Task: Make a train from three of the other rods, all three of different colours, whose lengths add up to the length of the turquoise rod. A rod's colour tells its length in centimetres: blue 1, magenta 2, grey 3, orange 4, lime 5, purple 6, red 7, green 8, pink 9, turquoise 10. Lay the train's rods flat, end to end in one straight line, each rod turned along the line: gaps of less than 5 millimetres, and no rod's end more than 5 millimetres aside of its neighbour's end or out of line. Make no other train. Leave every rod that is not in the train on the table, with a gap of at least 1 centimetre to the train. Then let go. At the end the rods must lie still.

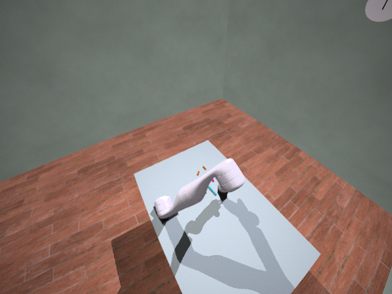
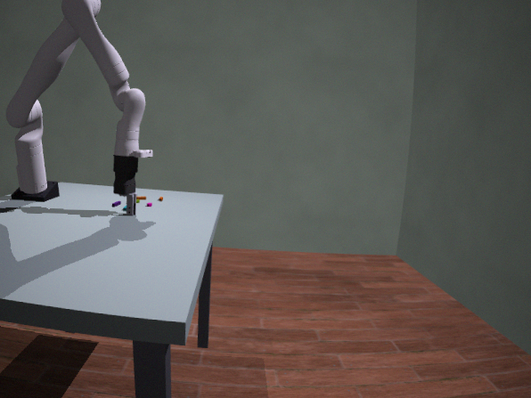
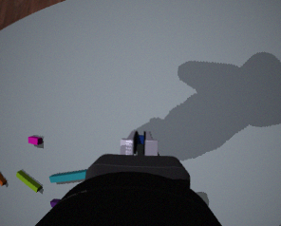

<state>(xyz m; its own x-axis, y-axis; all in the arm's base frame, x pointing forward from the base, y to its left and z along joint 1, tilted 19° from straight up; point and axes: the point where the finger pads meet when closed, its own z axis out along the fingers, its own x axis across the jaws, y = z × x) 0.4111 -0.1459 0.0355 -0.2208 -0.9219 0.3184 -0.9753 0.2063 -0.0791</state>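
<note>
The blue rod is 1 cm below my hand. Round my hand: turquoise rod 4 cm behind, 10 cm to the left, 1 cm below; magenta rod 2 cm ahead, 17 cm to the left, 1 cm below; purple rod 9 cm behind, 14 cm to the left, 1 cm below.
</note>
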